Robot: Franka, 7 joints.
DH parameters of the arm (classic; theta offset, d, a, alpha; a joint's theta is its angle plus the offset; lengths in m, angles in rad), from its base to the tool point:
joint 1: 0 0.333 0 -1.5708
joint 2: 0 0 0 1.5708
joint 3: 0 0.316 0.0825 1.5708
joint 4: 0 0 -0.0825 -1.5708
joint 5: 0 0.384 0 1.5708
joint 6: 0 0 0.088 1.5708
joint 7: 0 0.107 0 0
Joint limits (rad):
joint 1: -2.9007..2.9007
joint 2: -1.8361..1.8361
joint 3: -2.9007..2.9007
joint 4: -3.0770..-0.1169
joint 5: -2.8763..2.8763
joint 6: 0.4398..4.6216
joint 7: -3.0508..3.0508
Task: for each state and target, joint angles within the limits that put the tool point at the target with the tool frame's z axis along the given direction. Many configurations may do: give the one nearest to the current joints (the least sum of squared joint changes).
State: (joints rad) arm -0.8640 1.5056 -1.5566 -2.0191 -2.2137 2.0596 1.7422
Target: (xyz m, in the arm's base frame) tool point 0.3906 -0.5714 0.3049 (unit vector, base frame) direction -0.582 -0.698 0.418
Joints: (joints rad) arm -0.1240 0.9896 -0.9493 -1.6043 -1.3912 1.8411 1.7422
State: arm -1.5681 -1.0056 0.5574 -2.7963 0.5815 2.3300 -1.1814
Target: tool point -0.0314 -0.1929 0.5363 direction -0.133 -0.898 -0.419
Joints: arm -2.1074 -1.6648 0.3697 -3.0770 0.9108 2.4550 -1.1814
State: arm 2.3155 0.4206 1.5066 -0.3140 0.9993 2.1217 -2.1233
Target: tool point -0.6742 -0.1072 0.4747 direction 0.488 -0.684 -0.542
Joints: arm 2.6158 0.8492 0.9866 -1.0864 0.2847 1.3422 -2.1233
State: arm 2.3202 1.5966 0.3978 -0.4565 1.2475 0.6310 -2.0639
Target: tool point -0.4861 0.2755 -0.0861 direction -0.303 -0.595 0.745
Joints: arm 2.1823 1.7634 0.2983 -0.9951 1.4110 0.8794 -2.0639
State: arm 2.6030 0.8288 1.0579 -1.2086 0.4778 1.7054 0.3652
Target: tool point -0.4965 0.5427 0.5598 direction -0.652 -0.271 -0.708
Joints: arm 1.8646 0.6320 0.6141 -1.0543 0.3947 1.8818 0.3652
